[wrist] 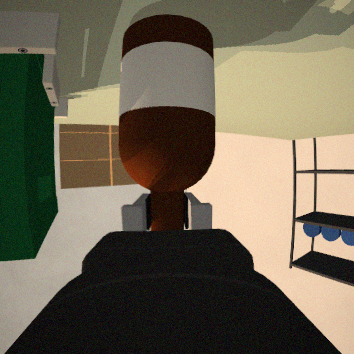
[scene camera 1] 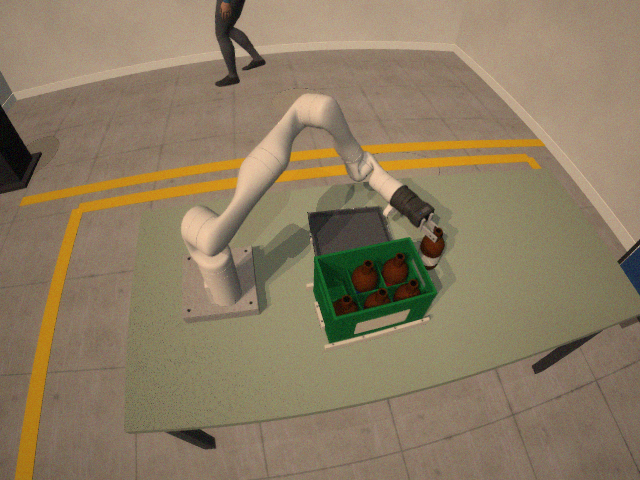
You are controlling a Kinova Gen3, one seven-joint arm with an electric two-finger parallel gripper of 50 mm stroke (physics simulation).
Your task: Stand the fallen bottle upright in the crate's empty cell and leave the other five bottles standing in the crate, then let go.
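Frame: origin at the arm's base, x ahead, y left, z up, level; millimetres.
Where they show: gripper, between the fingertips: [wrist: 166,205] [scene camera 1: 440,237]; arm's base, origin of its link: [scene camera 1: 226,292].
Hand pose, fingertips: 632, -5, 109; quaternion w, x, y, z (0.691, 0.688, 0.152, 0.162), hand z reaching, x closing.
Things, the pixels of their centre, and the offset from my fingertips, as dx, dy, dz. "*": a spot on its surface instead. Level surfaces: height alone.
- brown bottle, middle of its body: [wrist: 166,133] [scene camera 1: 432,246] -4, +12, -57
- green crate, middle of its body: [scene camera 1: 371,292] -238, -99, -59
- empty cell, a spot on its surface: [scene camera 1: 334,281] * -318, -17, -106
- dark grey tray, a spot on its surface: [scene camera 1: 348,230] * -218, +187, -141
- table, height of its surface: dz -146
The brown bottle [scene camera 1: 432,246] [wrist: 168,145] with a pale label is upright or nearly so, base down, just outside the crate's right wall in the scene view. My gripper [scene camera 1: 433,230] [wrist: 166,205] is shut on its neck. Whether its base touches the table cannot be told. The green crate [scene camera 1: 338,328] [wrist: 22,150] stands upright on the table; the other brown bottles [scene camera 1: 365,277] [scene camera 1: 395,269] [scene camera 1: 345,305] stand in its cells, two in the back row and several along the front. The empty cell [scene camera 1: 334,281] is at the back left. In the wrist view the crate's outer wall is at the left.
A dark grey tray [scene camera 1: 348,230] lies behind the crate. Pale strips [scene camera 1: 377,333] run on the table [scene camera 1: 232,377] along the crate's front and left sides. The arm's base plate [scene camera 1: 222,312] is left of the crate. A shelf rack [wrist: 293,200] stands far off in the wrist view.
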